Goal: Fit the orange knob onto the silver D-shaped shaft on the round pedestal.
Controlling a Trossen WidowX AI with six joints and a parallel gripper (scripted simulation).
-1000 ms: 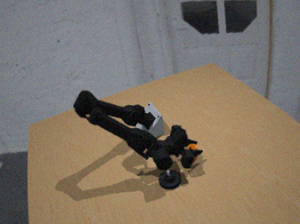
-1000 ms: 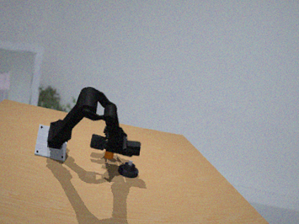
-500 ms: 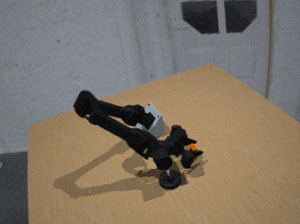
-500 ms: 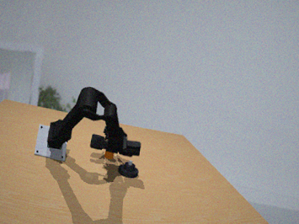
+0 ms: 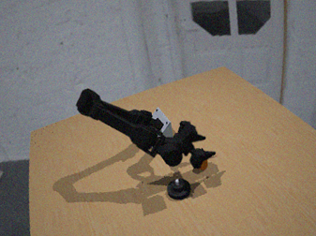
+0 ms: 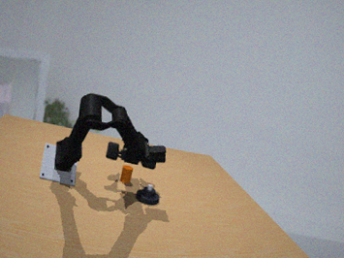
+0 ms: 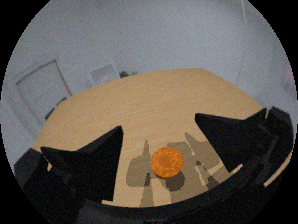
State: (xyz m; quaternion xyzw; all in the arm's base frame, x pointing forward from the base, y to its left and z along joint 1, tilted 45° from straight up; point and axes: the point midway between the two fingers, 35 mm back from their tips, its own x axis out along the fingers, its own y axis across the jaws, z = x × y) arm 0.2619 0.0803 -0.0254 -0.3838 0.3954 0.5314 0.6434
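The orange knob is 5 cm below my gripper tip and 3 cm to the right of it. Round my gripper tip: round pedestal (17 cm to the right, 6 cm below, 6 cm ahead).
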